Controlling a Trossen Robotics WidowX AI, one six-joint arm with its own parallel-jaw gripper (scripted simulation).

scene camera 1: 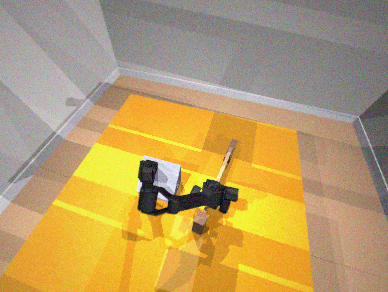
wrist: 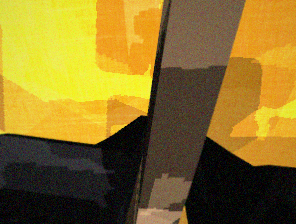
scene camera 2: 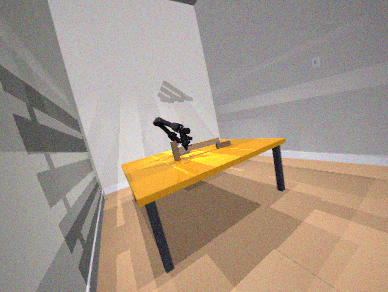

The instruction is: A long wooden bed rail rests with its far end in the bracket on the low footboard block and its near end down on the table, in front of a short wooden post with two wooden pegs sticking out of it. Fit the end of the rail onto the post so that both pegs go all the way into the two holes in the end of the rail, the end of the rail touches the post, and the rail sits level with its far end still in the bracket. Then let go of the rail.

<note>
I see my gripper (wrist: 161,124) and a wooden rail (wrist: 193,51).
</note>
